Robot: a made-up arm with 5 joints.
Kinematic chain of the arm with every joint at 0, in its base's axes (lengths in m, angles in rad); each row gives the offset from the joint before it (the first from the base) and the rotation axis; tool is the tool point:
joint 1: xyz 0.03 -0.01 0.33 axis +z
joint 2: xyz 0 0.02 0 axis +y
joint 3: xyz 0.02 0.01 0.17 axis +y
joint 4: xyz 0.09 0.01 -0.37 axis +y
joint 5: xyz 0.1 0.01 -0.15 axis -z
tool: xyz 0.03 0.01 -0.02
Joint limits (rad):
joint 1: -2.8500..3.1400
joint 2: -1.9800..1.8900
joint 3: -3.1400..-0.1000
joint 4: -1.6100..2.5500
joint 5: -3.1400..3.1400
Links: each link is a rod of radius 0.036 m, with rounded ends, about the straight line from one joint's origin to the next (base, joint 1, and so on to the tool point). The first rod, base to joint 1, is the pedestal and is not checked.
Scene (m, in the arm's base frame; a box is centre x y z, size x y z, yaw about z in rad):
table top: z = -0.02
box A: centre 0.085 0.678 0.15 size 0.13 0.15 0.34 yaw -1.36
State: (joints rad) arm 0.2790 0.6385 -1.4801 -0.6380 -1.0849
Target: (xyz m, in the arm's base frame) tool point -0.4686 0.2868 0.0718
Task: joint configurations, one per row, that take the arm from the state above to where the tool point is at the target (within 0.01 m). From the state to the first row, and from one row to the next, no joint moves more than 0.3 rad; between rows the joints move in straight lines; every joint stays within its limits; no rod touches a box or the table.
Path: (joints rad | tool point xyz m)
1: 0.5207 0.5087 -1.5034 -0.6834 -1.0524 | 0.5251 0.3673 0.4664
2: 0.7624 0.3790 -1.5267 -0.7288 -1.0200 | 0.3977 0.4529 0.5641
3: 1.0040 0.2492 -1.5501 -0.7742 -0.9875 | 0.2512 0.4875 0.6548
4: 1.2457 0.1195 -1.5734 -0.8196 -0.9551 | 0.1064 0.4679 0.7358
5: 1.4894 0.2902 -1.5324 -0.7498 -0.9856 | -0.0049 0.5526 0.6212
6: 1.7331 0.4608 -1.4914 -0.6799 -1.0161 | -0.1484 0.5794 0.4902
7: 1.9767 0.6315 -1.4504 -0.6101 -1.0466 | -0.2938 0.5383 0.3497
8: 2.2204 0.8022 -1.4094 -0.5402 -1.0771 | -0.4093 0.4342 0.2075
9: 2.4641 0.9729 -1.3683 -0.4704 -1.1076 | -0.4686 0.2868 0.0718

